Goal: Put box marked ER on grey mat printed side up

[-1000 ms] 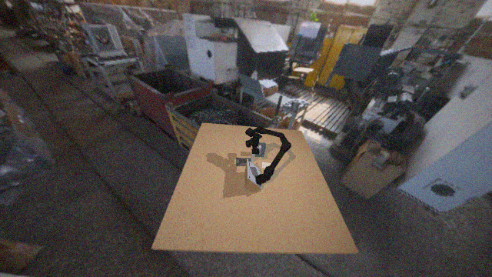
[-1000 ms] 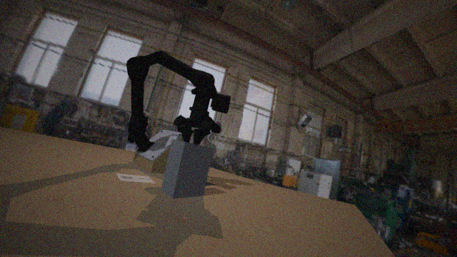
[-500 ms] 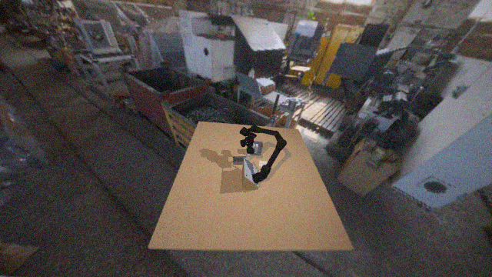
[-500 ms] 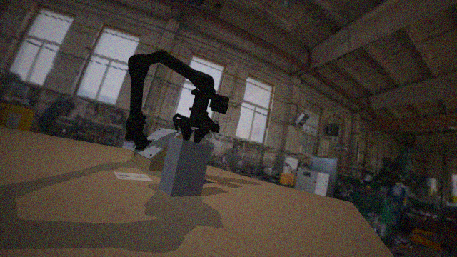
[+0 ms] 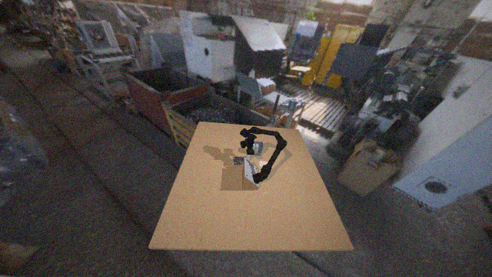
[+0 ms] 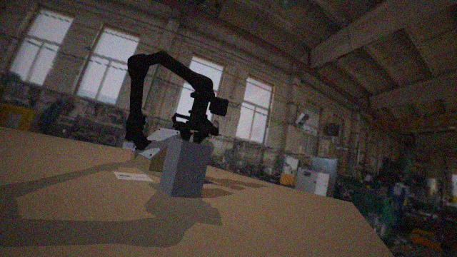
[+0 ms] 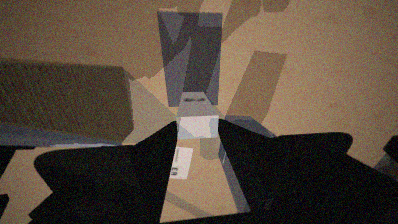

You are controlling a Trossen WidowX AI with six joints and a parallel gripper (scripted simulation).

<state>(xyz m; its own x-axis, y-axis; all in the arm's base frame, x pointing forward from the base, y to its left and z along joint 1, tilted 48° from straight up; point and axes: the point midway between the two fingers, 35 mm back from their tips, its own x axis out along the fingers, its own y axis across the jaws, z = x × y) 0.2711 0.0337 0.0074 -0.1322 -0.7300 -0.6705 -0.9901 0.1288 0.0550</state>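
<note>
The grey mat is 11 cm below my gripper tip and 6 cm to the left of it. From my gripper tip the other things lie so: paper (17 cm to the right, 11 cm below, 6 cm behind).
</note>
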